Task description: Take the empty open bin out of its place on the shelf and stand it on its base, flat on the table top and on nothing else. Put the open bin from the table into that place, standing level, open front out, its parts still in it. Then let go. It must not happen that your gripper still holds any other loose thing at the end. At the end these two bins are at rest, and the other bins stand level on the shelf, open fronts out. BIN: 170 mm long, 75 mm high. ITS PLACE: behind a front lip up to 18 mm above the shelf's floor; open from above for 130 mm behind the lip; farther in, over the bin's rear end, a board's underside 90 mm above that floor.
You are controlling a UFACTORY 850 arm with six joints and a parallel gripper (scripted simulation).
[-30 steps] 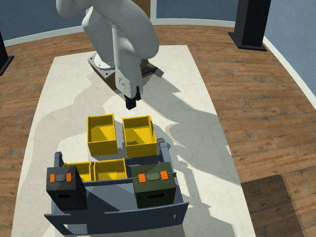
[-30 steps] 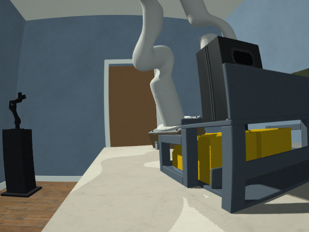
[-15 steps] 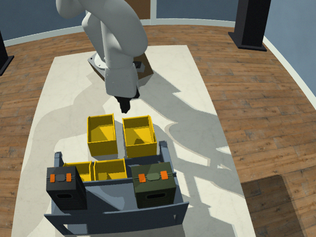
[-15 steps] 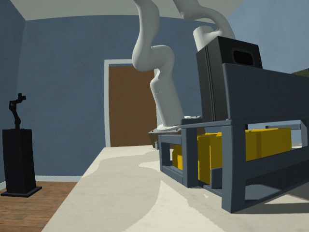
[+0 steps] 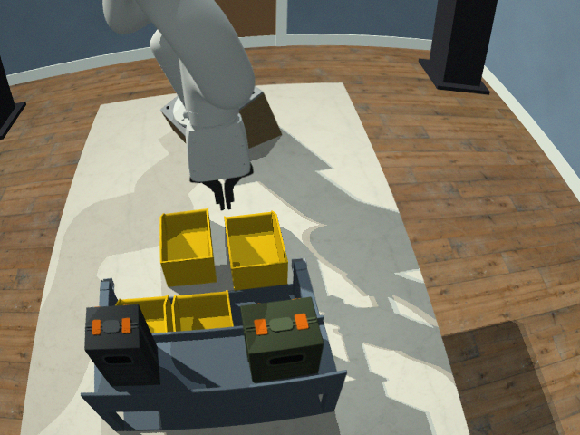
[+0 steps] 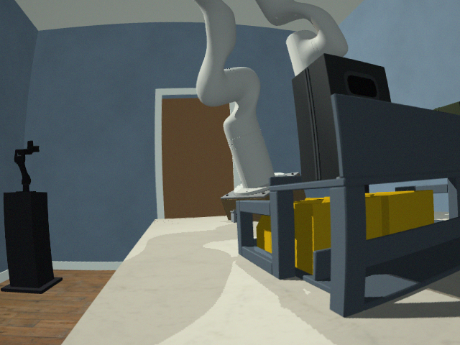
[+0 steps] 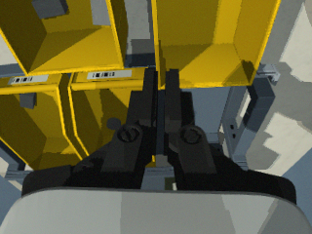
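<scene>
Right now my hand is 160 mm above the shelf lip, 100 mm short of it and 50 mm to the left of it. Round my hand: dark grey case 300 mm ahead, 150 mm to the right, 10 mm below; then green case 280 mm ahead, 80 mm to the left, 20 mm below.
</scene>
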